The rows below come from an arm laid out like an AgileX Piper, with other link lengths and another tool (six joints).
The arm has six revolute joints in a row. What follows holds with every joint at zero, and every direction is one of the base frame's.
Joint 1 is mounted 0.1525 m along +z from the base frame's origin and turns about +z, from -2.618 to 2.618 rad.
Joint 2 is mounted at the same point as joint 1 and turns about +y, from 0 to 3.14 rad.
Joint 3 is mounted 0.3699 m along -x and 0.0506 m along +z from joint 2 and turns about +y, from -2.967 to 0 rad.
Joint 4 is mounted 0.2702 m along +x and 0.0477 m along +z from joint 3 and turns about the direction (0.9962, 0, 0.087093), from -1.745 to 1.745 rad.
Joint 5 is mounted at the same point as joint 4 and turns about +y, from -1.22 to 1.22 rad.
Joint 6 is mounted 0.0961 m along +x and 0.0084 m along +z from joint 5 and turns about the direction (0.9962, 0, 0.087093), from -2.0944 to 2.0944 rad.
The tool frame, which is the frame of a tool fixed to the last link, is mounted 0.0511 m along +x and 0.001 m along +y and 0.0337 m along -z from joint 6; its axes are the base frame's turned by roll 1.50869, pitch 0.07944 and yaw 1.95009 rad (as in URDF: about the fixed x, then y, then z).
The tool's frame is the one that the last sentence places.
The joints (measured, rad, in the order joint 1, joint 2, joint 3, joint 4, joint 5, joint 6), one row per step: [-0.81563, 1.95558, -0.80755, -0.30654, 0.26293, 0.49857]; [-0.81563, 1.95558, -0.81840, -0.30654, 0.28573, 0.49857]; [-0.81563, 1.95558, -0.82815, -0.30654, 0.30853, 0.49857]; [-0.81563, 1.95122, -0.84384, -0.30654, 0.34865, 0.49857]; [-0.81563, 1.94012, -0.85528, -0.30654, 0.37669, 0.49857]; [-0.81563, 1.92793, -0.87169, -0.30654, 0.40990, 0.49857]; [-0.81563, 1.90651, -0.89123, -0.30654, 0.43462, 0.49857]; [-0.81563, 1.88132, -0.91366, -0.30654, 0.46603, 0.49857]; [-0.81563, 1.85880, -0.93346, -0.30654, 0.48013, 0.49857]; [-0.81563, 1.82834, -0.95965, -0.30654, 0.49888, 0.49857]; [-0.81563, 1.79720, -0.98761, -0.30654, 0.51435, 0.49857]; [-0.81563, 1.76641, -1.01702, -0.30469, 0.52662, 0.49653]
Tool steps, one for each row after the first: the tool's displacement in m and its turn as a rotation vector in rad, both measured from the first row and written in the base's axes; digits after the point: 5 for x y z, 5 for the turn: [-0.00009, -0.00121, 0.00170, 0.00382, 0.01182, -0.00339]; [-0.00047, -0.00209, 0.00328, 0.00847, 0.02437, -0.00684]; [-0.00139, -0.00335, 0.00744, 0.01462, 0.04440, -0.01308]; [-0.00170, -0.00454, 0.01328, 0.01281, 0.05244, -0.01769]; [-0.00146, -0.00656, 0.02044, 0.00940, 0.06055, -0.02339]; [0.00063, -0.01007, 0.03144, -0.00719, 0.05282, -0.02820]; [0.00235, -0.01350, 0.04459, -0.02491, 0.04590, -0.03456]; [0.00525, -0.01728, 0.05652, -0.04778, 0.02809, -0.03808]; [0.00861, -0.02177, 0.07298, -0.07830, 0.00400, -0.04298]; [0.01216, -0.02630, 0.09062, -0.11216, -0.02467, -0.04756]; [0.01584, -0.03062, 0.10905, -0.14767, -0.05720, -0.05106]
